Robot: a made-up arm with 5 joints.
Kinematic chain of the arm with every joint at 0, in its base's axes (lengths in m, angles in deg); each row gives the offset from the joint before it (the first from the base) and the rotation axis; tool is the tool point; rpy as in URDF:
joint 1: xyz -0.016 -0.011 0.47 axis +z
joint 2: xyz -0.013 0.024 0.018 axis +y
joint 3: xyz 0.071 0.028 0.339 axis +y
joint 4: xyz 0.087 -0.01 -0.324 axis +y
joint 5: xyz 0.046 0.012 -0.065 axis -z
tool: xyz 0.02 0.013 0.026 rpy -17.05 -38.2 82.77
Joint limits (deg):
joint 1: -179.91..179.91
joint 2: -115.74..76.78
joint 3: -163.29..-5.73
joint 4: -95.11..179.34
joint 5: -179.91..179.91
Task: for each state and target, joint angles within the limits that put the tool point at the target. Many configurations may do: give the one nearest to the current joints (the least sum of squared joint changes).
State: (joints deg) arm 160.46 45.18 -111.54 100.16 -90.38
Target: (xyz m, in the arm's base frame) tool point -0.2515 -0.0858 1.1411
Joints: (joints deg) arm 179.91 -0.12 -142.83 91.65 -84.42
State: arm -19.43 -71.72 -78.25 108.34 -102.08
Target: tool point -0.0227 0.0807 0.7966
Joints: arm -34.32 -81.57 -35.70 113.83 -98.15
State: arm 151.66 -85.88 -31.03 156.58 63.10
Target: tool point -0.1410 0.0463 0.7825
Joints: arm 137.64 -44.65 -44.18 144.01 63.55
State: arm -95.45 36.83 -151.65 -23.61 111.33
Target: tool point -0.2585 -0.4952 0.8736
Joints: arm -119.90 53.86 -163.29 -52.92 106.06
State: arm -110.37 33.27 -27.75 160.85 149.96
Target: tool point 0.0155 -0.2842 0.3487
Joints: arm -90.31 50.11 -38.70 158.84 151.22
